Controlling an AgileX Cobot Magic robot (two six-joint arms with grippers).
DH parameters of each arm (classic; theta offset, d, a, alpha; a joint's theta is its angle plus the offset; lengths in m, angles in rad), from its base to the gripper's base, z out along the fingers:
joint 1: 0 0.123 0 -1.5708
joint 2: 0.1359 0 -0.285 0
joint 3: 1.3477 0 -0.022 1.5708
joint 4: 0 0.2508 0 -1.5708
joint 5: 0 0 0.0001 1.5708
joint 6: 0 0.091 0 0
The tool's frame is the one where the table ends.
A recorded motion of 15 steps. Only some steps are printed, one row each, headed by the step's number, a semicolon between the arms.
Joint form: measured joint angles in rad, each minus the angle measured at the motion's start. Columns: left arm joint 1, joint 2, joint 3, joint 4, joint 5, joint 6; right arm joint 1, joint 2, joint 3, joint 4, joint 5, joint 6.
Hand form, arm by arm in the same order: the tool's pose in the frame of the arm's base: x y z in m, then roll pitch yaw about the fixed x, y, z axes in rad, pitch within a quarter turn. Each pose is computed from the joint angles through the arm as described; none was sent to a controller.
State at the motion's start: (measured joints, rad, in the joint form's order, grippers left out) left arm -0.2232 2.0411 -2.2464 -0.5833 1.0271 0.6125; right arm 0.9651 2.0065 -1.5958 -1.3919 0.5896 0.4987
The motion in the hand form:
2: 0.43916 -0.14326 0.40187 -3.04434 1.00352 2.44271; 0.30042 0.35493 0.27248 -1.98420 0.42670 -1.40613
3: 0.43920 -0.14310 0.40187 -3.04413 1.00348 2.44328; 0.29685 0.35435 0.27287 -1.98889 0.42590 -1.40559
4: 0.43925 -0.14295 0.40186 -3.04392 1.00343 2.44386; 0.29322 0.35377 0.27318 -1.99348 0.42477 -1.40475
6: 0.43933 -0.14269 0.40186 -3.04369 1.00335 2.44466; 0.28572 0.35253 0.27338 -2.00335 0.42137 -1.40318
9: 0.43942 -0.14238 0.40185 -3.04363 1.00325 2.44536; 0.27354 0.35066 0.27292 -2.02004 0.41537 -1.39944
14: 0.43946 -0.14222 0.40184 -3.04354 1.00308 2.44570; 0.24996 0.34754 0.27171 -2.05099 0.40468 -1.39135
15: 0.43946 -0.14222 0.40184 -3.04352 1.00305 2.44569; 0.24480 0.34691 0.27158 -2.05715 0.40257 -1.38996
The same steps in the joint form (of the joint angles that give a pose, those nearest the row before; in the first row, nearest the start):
2: 0.0009 0.0000 -0.0001 0.0000 0.0000 -0.0003; 0.0113 -0.0195 0.0237 0.0090 0.0045 -0.0018
3: 0.0013 0.0000 0.0000 0.0000 0.0001 -0.0004; 0.0174 -0.0290 0.0359 0.0131 0.0072 -0.0023
4: 0.0016 0.0000 0.0000 0.0000 0.0001 -0.0005; 0.0236 -0.0385 0.0483 0.0168 0.0099 -0.0028
6: 0.0022 0.0000 0.0000 0.0000 0.0002 -0.0006; 0.0368 -0.0574 0.0742 0.0240 0.0158 -0.0036
9: 0.0029 0.0000 0.0000 0.0000 0.0003 -0.0006; 0.0589 -0.0864 0.1157 0.0353 0.0244 -0.0040
14: 0.0033 0.0000 0.0000 0.0000 0.0005 -0.0006; 0.1049 -0.1377 0.1885 0.0591 0.0437 -0.0051
15: 0.0033 0.0000 -0.0001 0.0000 0.0006 -0.0006; 0.1157 -0.1482 0.2028 0.0648 0.0492 -0.0054

